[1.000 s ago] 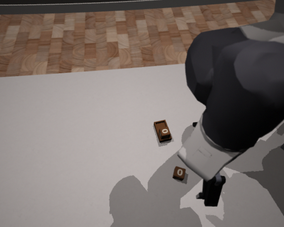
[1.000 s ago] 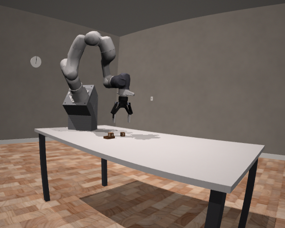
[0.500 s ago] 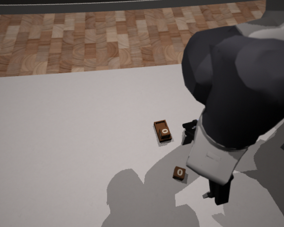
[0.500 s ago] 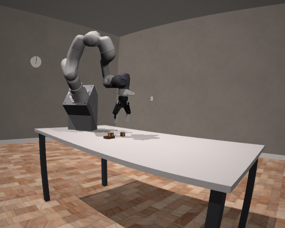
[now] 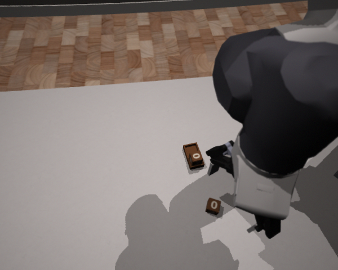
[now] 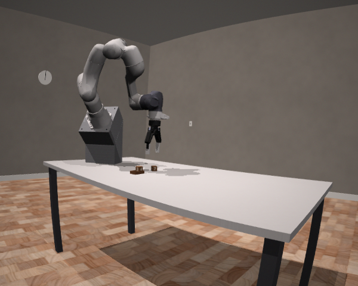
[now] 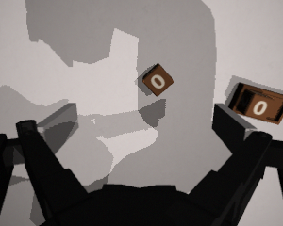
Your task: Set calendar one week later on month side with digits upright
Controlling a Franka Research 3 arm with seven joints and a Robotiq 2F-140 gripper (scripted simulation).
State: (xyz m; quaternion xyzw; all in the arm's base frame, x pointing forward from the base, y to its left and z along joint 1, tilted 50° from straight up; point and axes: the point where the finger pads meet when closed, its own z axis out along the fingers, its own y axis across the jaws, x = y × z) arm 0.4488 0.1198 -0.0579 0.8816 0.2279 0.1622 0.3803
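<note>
The cube is 10 cm below my hand, 2 cm ahead of it and 1 cm to the right of it.
</note>
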